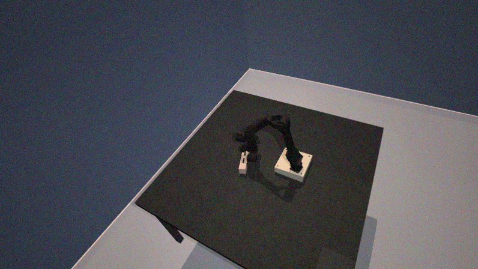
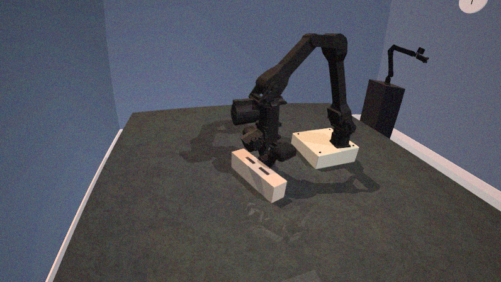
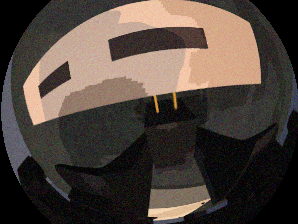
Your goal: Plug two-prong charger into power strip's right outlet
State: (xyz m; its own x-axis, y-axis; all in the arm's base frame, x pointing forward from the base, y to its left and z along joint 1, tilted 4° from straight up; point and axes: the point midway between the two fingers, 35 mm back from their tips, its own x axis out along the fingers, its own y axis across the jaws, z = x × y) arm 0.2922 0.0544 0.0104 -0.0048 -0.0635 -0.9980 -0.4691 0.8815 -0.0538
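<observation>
Right now my gripper tip is 20 mm short of the dark charger, 10 mm to the right of it and 10 mm below it.
</observation>
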